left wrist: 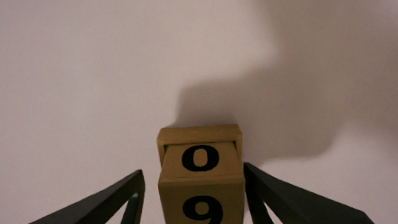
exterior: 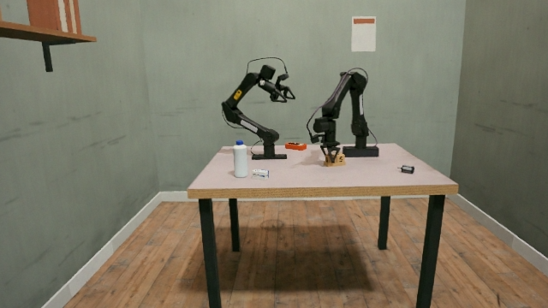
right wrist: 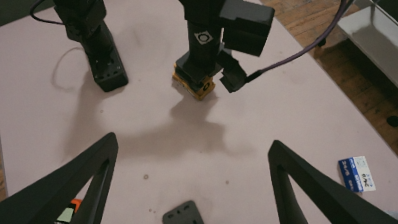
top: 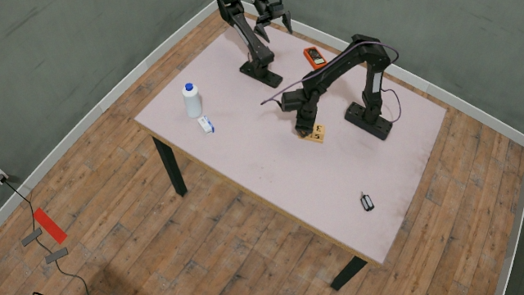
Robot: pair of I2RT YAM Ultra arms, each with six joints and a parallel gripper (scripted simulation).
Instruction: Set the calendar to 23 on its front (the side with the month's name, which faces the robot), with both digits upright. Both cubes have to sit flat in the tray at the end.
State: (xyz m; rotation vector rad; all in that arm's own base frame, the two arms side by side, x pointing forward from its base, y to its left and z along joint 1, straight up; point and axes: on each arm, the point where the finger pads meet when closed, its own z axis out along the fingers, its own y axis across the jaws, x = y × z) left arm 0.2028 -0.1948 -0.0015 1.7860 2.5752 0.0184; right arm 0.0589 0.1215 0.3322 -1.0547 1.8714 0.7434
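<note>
The number cube lies 10 mm to the left of my left hand and 10 mm behind it. Round my left hand: wooden tray: 30 mm to the left, 30 mm below, 10 mm behind; white bottle: 440 mm to the right, 140 mm ahead, 40 mm above; black object: 340 mm to the left, 150 mm ahead, 20 mm below.
</note>
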